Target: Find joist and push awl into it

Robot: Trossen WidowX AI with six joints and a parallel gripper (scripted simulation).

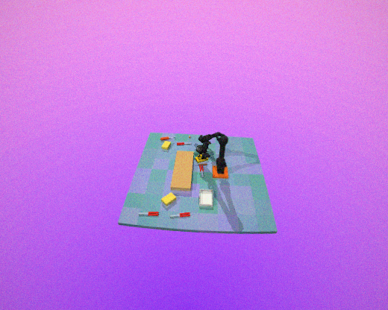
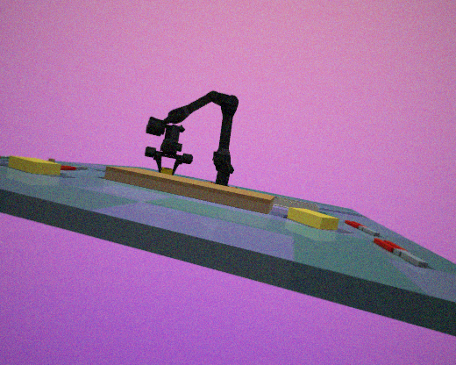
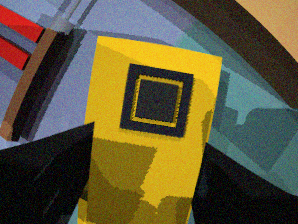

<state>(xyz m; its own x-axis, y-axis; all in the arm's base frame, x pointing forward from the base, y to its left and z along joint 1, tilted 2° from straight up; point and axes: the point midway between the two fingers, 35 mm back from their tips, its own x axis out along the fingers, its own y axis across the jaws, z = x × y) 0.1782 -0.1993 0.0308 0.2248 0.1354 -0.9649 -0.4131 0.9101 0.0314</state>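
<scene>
Now: the awl 1 cm ahead of my gripper tip, 8 cm to the left of it and 2 cm below it. From my gripper tip the other things lie so: yellow stud finder (2 cm above); then white tray (2 cm behind, 51 cm to the left, 1 cm below).
</scene>
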